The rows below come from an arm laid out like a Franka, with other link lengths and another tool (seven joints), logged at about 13 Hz.
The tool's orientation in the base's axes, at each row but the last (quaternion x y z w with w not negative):
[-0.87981 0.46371 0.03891 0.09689]
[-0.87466 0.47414 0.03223 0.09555]
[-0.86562 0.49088 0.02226 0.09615]
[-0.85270 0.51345 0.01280 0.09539]
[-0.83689 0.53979 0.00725 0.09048]
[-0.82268 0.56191 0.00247 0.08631]
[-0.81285 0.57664 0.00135 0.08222]
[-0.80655 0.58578 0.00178 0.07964]
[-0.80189 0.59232 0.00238 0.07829]
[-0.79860 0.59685 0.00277 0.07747]
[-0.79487 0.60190 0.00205 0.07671]
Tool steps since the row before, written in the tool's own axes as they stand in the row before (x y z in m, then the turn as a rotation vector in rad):
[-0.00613 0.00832 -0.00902 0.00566 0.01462 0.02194]
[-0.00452 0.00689 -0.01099 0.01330 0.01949 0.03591]
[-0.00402 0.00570 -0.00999 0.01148 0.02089 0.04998]
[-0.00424 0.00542 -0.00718 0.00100 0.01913 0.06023]
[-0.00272 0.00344 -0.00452 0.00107 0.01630 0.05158]
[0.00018 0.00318 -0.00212 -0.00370 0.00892 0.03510]
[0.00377 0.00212 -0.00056 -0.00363 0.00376 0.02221]
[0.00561 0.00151 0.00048 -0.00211 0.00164 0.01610]
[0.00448 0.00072 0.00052 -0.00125 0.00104 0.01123]
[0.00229 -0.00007 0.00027 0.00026 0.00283 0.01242]
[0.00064 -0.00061 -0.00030 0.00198 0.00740 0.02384]
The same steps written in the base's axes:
[-0.01052 -0.00149 0.00868 -0.00836 -0.00810 -0.02432]
[-0.00861 -0.00212 0.01049 -0.00776 -0.01422 -0.03980]
[-0.00751 -0.00133 0.00951 -0.00911 -0.01073 -0.05355]
[-0.00731 -0.00002 0.00674 -0.01174 0.00102 -0.06209]
[-0.00463 0.00036 0.00425 -0.00989 0.00072 -0.05319]
[-0.00307 -0.00160 0.00163 -0.00635 0.00535 -0.03544]
[-0.00078 -0.00429 -0.00009 -0.00268 0.00520 -0.02205]
[0.00038 -0.00569 -0.00120 -0.00076 0.00360 -0.01590]
[0.00070 -0.00439 -0.00103 -0.00036 0.00233 -0.01110]
[0.00075 -0.00213 -0.00048 -0.00153 0.00055 -0.01264]
[0.00073 -0.00049 0.00031 -0.00441 -0.00088 -0.02463]

